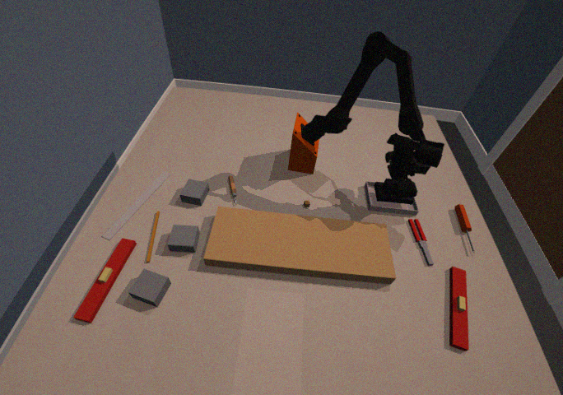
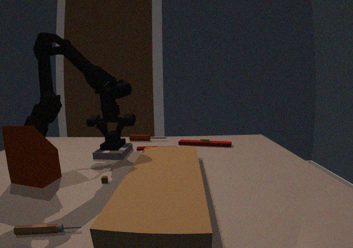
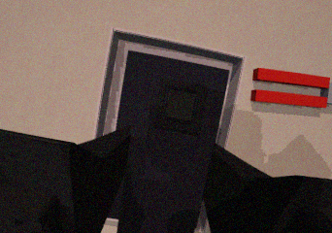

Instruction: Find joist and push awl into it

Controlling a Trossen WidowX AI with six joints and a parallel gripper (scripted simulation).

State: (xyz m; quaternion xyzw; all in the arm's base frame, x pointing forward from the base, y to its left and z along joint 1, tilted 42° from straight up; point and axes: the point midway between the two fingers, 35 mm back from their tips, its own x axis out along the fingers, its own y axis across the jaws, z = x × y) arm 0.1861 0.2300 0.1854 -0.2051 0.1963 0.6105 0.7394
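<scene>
The stud finder is 10 mm to the left of my gripper tip and 20 mm above it. Round my gripper tip: grey tray 10 mm to the right, 40 mm below; then awl 10 mm behind, 550 mm to the right, 40 mm below; then small cube 30 mm ahead, 310 mm to the right, 40 mm below.
</scene>
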